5 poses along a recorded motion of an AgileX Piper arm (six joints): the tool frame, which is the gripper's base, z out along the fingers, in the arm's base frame.
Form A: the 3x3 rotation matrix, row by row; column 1 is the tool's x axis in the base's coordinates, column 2 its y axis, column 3 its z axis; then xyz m. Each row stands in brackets.
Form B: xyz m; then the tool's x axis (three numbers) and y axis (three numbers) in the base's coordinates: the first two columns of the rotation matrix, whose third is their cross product. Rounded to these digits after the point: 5 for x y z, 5 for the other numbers.
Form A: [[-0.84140, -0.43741, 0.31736], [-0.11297, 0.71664, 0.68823], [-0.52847, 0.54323, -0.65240]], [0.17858, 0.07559, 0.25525]
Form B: 0.17858, 0.07559, 0.25525, -0.84140, -0.11297, -0.52847, -0.43741, 0.71664, 0.54323
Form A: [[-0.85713, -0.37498, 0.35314], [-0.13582, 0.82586, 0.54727], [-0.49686, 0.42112, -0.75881]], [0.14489, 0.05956, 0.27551]
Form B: 0.14489, 0.05956, 0.27551, -0.85713, -0.13582, -0.49686, -0.37498, 0.82586, 0.42112
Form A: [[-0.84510, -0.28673, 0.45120], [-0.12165, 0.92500, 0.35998], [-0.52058, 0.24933, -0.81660]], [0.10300, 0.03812, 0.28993]
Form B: 0.10300, 0.03812, 0.28993, -0.84510, -0.12165, -0.52058, -0.28673, 0.92500, 0.24933
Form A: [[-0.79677, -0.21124, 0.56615], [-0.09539, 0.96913, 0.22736], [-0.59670, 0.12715, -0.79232]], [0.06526, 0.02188, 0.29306]
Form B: 0.06526, 0.02188, 0.29306, -0.79677, -0.09539, -0.59670, -0.21124, 0.96913, 0.12715
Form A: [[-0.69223, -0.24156, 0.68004], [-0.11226, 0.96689, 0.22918], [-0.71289, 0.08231, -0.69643]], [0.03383, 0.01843, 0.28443]
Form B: 0.03383, 0.01843, 0.28443, -0.69223, -0.11226, -0.71289, -0.24156, 0.96689, 0.08231
